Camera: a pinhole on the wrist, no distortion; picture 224 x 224 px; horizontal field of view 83.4 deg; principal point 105.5 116.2 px. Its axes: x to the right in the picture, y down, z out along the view. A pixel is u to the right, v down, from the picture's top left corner.
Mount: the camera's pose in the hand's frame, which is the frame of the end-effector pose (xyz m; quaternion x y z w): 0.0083 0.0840 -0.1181 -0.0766 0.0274 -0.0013 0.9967
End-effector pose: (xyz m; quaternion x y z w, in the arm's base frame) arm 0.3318 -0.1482 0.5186 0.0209 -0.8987 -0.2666 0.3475
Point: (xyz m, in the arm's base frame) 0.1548 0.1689 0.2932
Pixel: 78.2 109.1
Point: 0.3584 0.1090 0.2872
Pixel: 16.7 105.7
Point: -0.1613 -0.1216 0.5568
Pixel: 213.7 62.5
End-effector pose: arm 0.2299 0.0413 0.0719 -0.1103 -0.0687 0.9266 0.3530
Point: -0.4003 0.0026 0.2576
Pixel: 194.0 172.8
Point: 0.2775 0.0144 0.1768
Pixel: 45.6 16.2
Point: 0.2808 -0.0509 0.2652
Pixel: 35.0 55.2
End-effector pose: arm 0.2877 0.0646 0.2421 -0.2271 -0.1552 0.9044 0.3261
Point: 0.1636 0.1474 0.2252
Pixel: 212.7 35.4
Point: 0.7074 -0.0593 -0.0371
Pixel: behind the camera
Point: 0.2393 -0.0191 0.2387
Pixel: 73.6 100.4
